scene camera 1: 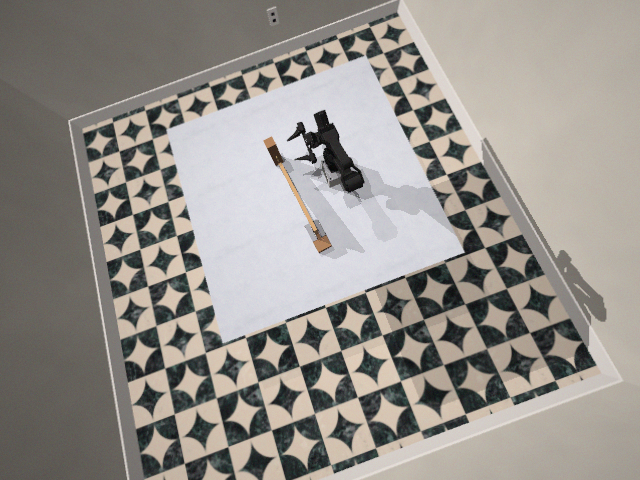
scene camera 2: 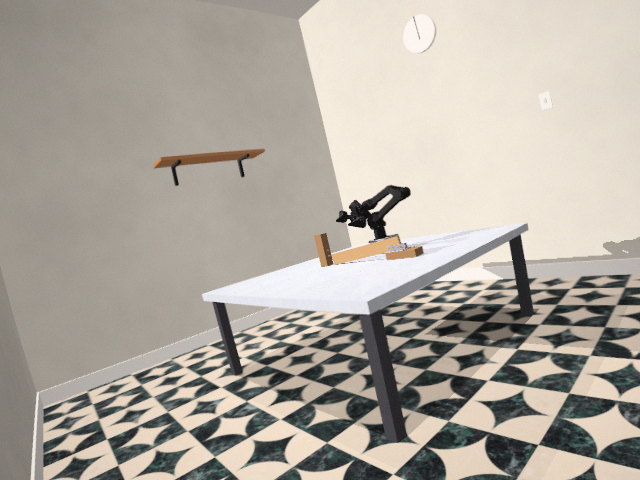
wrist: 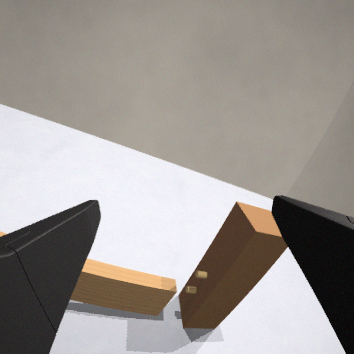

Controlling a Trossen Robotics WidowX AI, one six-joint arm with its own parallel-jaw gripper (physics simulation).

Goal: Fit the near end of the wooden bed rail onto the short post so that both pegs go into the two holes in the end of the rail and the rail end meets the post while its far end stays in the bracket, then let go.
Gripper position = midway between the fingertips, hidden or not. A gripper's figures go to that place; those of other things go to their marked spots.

Labels:
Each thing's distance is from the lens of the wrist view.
my gripper [wrist: 187, 206]: 10 cm
wooden bed rail [wrist: 99, 283]: 25 cm

